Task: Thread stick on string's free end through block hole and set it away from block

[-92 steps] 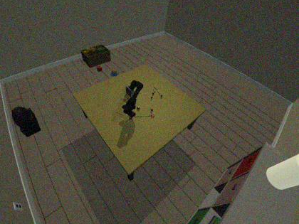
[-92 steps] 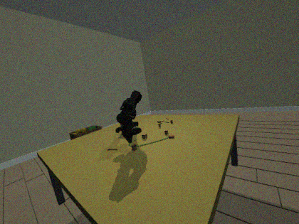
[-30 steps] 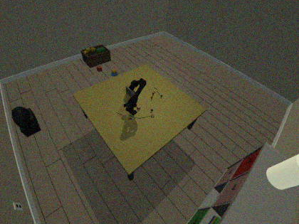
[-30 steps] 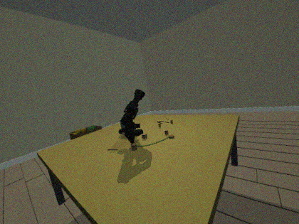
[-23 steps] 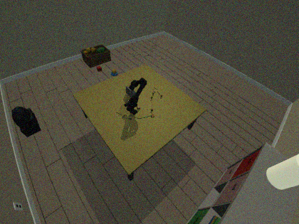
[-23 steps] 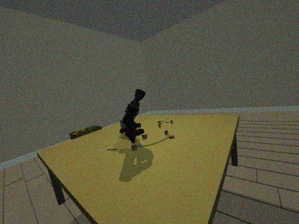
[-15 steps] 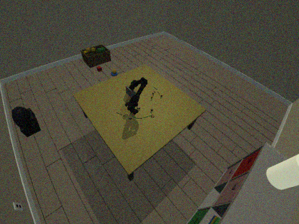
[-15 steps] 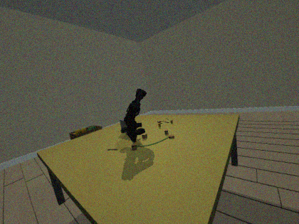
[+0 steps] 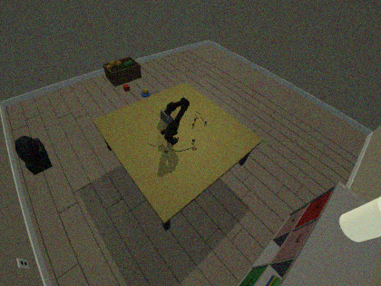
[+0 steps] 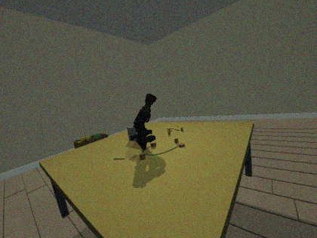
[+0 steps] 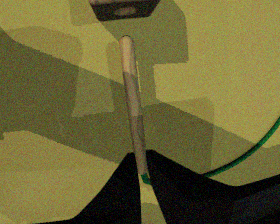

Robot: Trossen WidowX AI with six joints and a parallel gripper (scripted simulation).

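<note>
My gripper tip is 100 mm to the right of the wooden block. The rest, counted from my gripper tip: round wooden button: 190 mm ahead, 160 mm to the left, 10 mm below; thin wooden stick: 10 mm to the left; wooden cylinder: 220 mm to the left, 120 mm ahead.
</note>
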